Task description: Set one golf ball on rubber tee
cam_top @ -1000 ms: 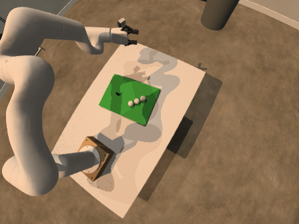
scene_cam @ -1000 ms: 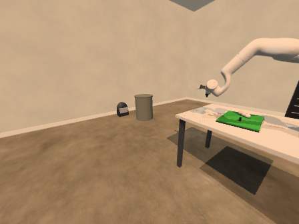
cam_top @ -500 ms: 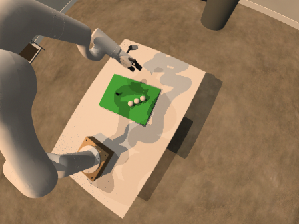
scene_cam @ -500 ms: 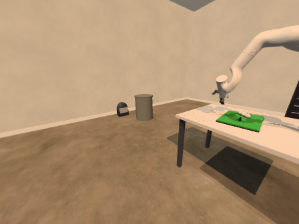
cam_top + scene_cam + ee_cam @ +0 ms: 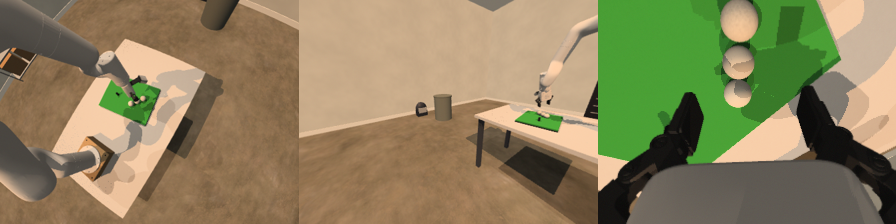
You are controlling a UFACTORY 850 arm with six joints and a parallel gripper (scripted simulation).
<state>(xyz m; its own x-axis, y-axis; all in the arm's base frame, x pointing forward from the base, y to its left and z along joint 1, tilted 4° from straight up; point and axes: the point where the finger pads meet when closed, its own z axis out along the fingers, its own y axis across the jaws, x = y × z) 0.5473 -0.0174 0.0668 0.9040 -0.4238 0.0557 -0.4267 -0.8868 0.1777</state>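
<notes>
Right now my hand is 10 mm past the golf ball, 10 mm to the left of it and 100 mm above it. The rest, counted from my hand: green mat 40 mm behind, 120 mm to the left, 130 mm below.
</notes>
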